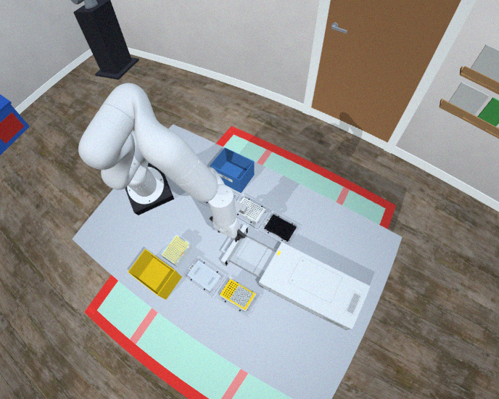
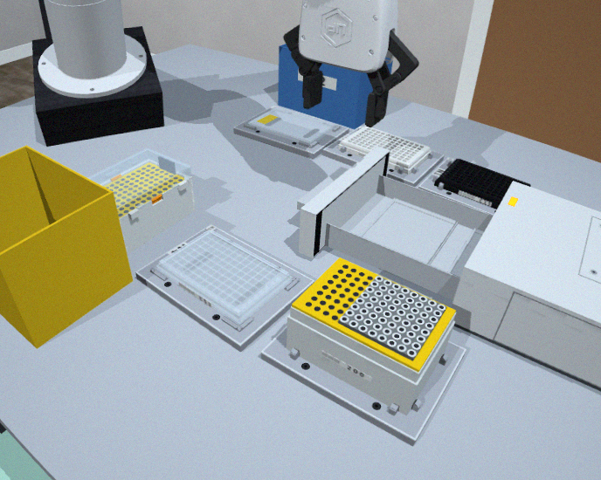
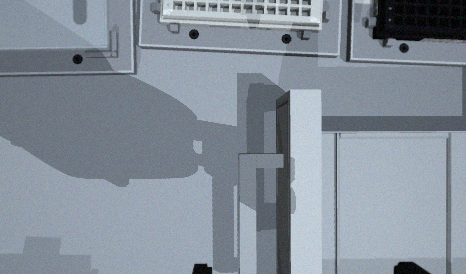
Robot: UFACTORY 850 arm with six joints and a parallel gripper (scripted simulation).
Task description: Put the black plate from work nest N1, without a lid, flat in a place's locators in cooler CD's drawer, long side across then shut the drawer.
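The black plate is 18 cm ahead of my hand, 17 cm to the left of it and 14 cm below it. The rest, counted from my hand: white plate 20 cm to the left, 14 cm below, 1 cm ahead; clear lidded plate 18 cm to the right, 14 cm below, 5 cm behind; cooler drawer 14 cm ahead, 12 cm below, 2 cm to the right.
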